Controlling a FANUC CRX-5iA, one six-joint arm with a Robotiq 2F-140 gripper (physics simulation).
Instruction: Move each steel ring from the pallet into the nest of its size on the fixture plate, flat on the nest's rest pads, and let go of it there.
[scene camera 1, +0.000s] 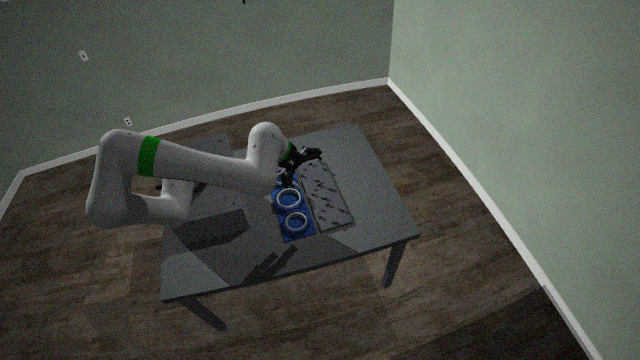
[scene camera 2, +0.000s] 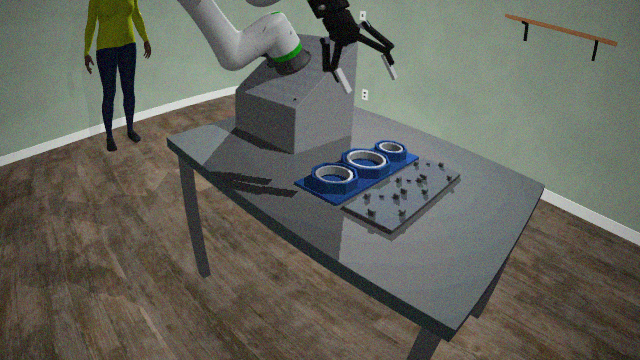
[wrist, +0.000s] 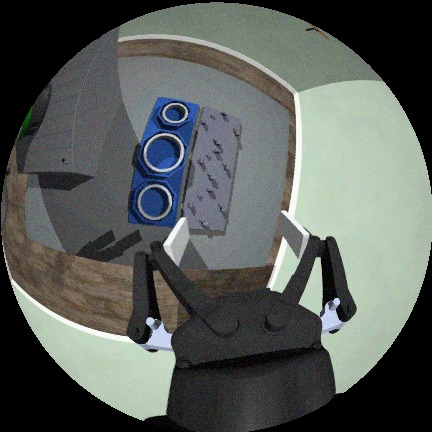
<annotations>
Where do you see my gripper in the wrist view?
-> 234, 223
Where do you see my gripper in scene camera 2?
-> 371, 85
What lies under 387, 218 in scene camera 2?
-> A grey fixture plate.
</annotations>
